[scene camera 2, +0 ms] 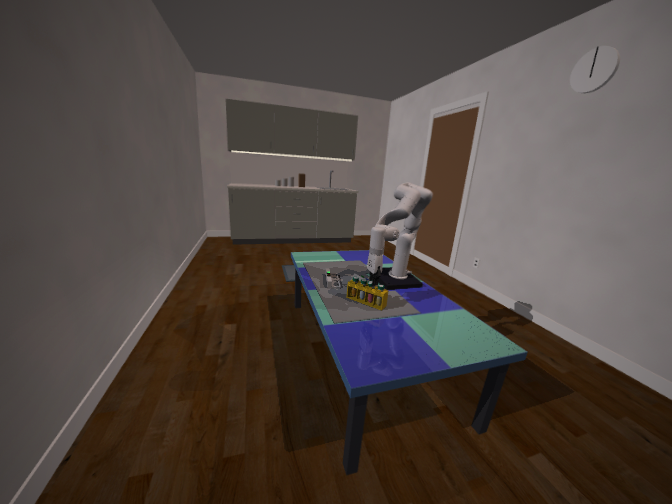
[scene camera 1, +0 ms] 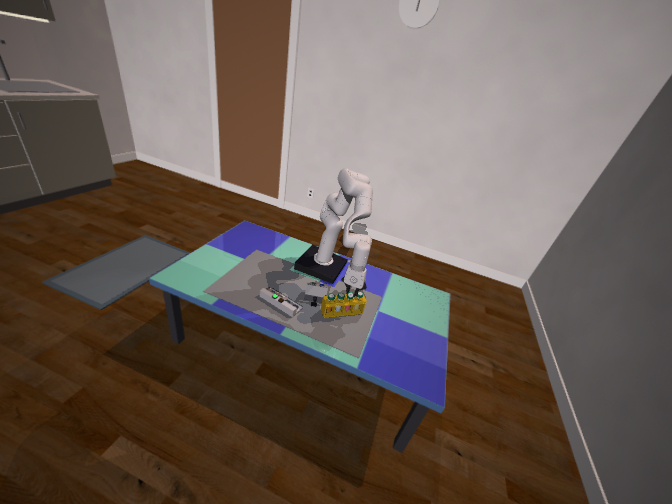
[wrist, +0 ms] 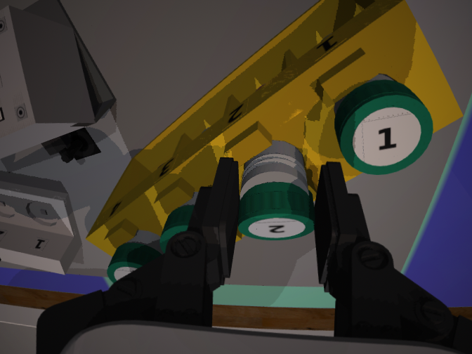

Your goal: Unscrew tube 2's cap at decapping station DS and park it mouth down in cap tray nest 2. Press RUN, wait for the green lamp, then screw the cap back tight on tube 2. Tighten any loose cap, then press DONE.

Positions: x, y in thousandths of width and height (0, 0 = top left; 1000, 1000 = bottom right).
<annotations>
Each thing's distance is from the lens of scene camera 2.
grey mat (scene camera 2: 508, 614): 1.38 m
</annotations>
